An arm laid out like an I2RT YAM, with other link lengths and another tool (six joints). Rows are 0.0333 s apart.
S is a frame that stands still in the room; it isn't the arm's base.
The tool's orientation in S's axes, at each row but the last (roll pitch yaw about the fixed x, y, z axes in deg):
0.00, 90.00, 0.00
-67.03, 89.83, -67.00
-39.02, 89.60, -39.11
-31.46, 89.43, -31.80
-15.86, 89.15, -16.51
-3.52, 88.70, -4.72
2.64, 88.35, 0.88
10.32, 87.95, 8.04
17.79, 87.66, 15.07
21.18, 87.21, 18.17
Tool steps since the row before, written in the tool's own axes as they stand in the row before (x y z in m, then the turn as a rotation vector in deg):
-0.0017, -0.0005, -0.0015, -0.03, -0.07, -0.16
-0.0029, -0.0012, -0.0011, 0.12, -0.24, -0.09
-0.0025, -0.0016, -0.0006, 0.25, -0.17, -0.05
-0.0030, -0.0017, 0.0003, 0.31, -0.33, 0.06
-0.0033, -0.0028, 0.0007, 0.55, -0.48, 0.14
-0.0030, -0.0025, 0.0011, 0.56, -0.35, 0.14
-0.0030, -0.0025, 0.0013, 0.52, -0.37, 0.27
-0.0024, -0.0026, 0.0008, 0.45, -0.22, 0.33
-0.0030, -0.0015, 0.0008, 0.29, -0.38, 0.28
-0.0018, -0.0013, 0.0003, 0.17, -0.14, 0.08
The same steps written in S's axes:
-0.0015, -0.0005, 0.0017, -0.16, -0.07, 0.03
-0.0011, -0.0012, 0.0029, -0.09, -0.24, -0.12
-0.0006, -0.0016, 0.0025, -0.05, -0.17, -0.25
0.0003, -0.0017, 0.0030, 0.06, -0.33, -0.31
0.0006, -0.0028, 0.0033, 0.14, -0.48, -0.55
0.0010, -0.0025, 0.0030, 0.15, -0.35, -0.56
0.0011, -0.0025, 0.0030, 0.27, -0.38, -0.51
0.0006, -0.0026, 0.0024, 0.34, -0.23, -0.44
0.0006, -0.0016, 0.0030, 0.27, -0.39, -0.28
0.0001, -0.0013, 0.0018, 0.08, -0.14, -0.17

